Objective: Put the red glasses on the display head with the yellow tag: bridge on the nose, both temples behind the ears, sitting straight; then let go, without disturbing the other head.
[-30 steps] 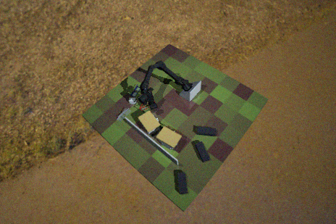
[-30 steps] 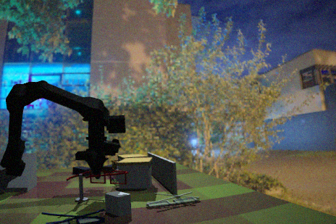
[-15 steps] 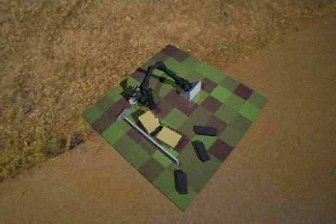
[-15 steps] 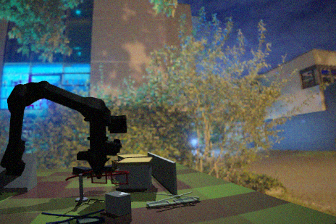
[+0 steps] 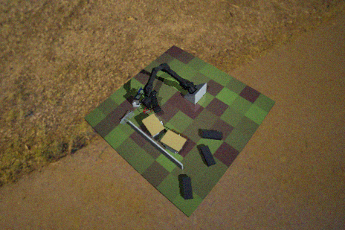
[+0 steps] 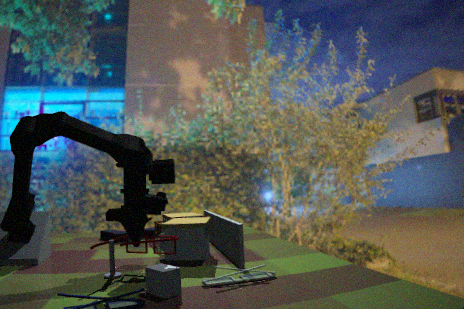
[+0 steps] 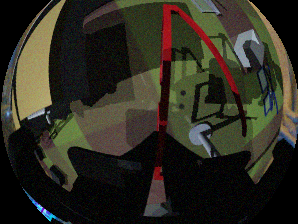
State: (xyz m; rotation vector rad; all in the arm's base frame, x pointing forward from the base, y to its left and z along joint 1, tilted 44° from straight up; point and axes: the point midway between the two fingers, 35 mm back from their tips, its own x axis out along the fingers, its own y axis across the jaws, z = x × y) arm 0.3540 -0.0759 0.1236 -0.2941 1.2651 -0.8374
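My gripper tip is 60 mm to the left of the short post, 50 mm past it and 40 mm above it. From my gripper tip the other things lie so: cube: 200 mm to the right, 70 mm ahead, 30 mm below; then long panel: 250 mm ahead, 240 mm to the left.
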